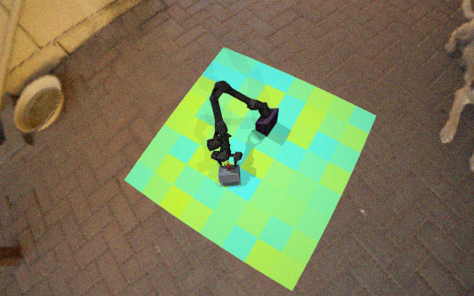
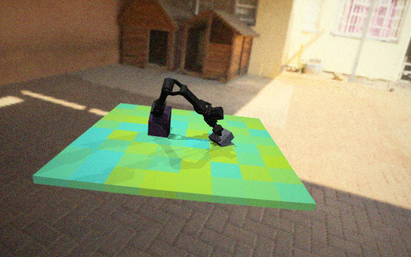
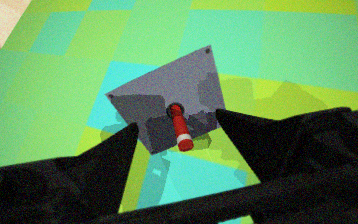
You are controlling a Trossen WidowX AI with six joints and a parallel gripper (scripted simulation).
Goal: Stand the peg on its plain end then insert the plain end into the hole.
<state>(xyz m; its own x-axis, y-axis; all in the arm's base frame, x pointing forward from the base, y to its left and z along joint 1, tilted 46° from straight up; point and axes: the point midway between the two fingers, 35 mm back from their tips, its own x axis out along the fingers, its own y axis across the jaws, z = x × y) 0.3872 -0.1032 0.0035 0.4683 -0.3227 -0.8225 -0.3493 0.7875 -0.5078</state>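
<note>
The red peg is 10 mm to the right of my gripper tip and 10 mm behind it. From my gripper tip the other things lie so: grey sloped panel 40 mm below, 30 mm ahead, 20 mm to the left.
</note>
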